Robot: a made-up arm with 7 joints. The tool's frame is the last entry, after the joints. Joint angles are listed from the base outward. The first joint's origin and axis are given. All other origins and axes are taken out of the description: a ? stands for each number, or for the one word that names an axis. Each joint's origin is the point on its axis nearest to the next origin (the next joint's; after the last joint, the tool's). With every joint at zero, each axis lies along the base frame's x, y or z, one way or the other. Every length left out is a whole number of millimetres.
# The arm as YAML. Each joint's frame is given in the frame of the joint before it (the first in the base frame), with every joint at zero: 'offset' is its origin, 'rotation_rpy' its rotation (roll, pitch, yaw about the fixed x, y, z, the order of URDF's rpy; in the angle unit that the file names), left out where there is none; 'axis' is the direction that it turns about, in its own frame. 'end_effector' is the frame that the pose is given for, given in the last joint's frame.
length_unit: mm
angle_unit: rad
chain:
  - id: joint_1
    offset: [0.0, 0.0, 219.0]
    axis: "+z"
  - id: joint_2
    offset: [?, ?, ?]
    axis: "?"
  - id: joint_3
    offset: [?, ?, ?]
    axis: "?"
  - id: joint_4
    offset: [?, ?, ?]
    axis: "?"
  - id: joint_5
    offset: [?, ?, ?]
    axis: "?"
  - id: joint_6
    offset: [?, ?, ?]
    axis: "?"
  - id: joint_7
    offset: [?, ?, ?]
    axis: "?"
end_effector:
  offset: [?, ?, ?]
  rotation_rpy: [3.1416, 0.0, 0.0]
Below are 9 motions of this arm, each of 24 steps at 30 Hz.
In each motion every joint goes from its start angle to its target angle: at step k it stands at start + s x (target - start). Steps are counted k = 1, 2, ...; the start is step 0. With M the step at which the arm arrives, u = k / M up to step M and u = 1 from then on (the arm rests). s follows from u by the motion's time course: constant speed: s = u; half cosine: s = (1 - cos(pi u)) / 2; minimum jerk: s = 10 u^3 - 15 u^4 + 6 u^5.
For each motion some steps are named. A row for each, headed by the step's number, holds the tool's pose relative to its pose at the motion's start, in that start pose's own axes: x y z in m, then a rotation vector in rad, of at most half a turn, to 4 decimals.
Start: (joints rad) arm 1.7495 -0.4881 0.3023 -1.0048 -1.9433 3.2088 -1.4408
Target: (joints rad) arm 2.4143 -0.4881 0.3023 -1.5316 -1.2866 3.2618 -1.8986
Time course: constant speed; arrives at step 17
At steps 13, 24:
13: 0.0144 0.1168 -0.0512 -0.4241 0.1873 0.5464
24: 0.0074 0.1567 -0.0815 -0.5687 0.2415 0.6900

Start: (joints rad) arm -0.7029 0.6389 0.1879 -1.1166 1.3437 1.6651 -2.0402
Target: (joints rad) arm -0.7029 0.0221 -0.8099 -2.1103 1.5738 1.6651 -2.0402
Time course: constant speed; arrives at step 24
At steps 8, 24:
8: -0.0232 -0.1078 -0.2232 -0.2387 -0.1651 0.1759
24: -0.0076 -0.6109 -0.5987 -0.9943 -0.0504 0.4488

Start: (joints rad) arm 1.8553 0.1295 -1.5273 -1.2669 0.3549 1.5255 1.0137
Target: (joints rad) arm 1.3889 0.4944 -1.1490 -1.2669 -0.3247 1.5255 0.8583
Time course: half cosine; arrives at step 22
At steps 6, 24:
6: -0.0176 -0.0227 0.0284 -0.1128 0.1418 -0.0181
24: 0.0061 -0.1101 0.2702 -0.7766 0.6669 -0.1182

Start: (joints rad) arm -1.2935 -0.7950 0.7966 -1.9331 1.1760 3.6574 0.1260
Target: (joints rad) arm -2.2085 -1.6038 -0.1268 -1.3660 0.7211 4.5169 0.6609
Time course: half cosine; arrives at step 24
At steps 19, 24:
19: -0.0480 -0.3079 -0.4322 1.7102 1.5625 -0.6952
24: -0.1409 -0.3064 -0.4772 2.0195 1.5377 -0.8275

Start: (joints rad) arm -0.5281 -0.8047 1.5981 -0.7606 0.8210 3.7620 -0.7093
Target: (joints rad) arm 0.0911 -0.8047 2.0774 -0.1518 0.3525 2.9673 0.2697
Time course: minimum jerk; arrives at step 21
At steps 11, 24:
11: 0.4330 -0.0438 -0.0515 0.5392 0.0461 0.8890
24: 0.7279 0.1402 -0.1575 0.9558 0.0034 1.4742

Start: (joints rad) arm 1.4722 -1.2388 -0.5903 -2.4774 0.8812 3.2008 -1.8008
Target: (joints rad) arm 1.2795 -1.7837 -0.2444 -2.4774 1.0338 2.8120 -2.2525
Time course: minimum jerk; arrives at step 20
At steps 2, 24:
2: 0.0018 0.0005 -0.0020 0.0010 0.0056 -0.0034
24: 0.1800 -0.0238 -0.3076 -0.0495 0.6427 -0.5992

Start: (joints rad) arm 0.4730 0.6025 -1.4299 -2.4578 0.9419 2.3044 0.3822
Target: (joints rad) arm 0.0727 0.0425 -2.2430 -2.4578 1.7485 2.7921 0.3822
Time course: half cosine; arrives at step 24
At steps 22, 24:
22: 0.2140 0.7179 -0.0699 0.9799 0.2330 1.9070
24: 0.2092 0.7299 -0.0658 0.9864 0.2379 1.9453

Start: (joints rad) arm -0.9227 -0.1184 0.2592 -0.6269 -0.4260 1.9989 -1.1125
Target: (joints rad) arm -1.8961 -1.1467 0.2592 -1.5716 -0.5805 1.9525 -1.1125
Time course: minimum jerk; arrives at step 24
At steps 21, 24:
21: 0.1316 -0.2215 -0.1883 -0.2888 -1.2106 -0.2347
24: 0.1341 -0.2282 -0.1859 -0.2921 -1.2320 -0.2375

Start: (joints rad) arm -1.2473 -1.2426 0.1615 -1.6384 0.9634 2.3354 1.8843
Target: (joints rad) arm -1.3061 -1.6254 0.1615 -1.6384 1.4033 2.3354 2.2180
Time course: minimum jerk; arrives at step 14
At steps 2, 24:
2: -0.0043 0.0035 -0.0056 0.0019 -0.0113 0.0081
24: -0.1430 0.1976 -0.2255 -0.0762 -0.4821 0.3035

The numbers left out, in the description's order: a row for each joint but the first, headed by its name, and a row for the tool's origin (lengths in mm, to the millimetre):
joint_2: xyz 0.0 0.0 0.0, axis +y
joint_3: xyz 0.0 0.0 438.0, axis +z
joint_4: xyz 106.0 0.0 0.0, axis -y
joint_5: xyz -123.0 0.0 574.0, axis +z
joint_6: xyz 0.0 0.0 0.0, axis -y
joint_7: xyz 114.0 0.0 0.0, axis -z
tool: xyz 0.0 0.0 0.0

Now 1 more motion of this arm.
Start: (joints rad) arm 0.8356 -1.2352 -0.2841 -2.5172 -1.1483 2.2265 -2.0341
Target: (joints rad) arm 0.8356 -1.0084 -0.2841 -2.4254 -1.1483 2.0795 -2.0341
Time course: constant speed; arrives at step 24
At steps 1, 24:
1: -0.0006 0.0030 0.0035 0.0086 0.0056 -0.0040
24: -0.0037 0.0710 0.0881 0.2097 0.1260 -0.1008

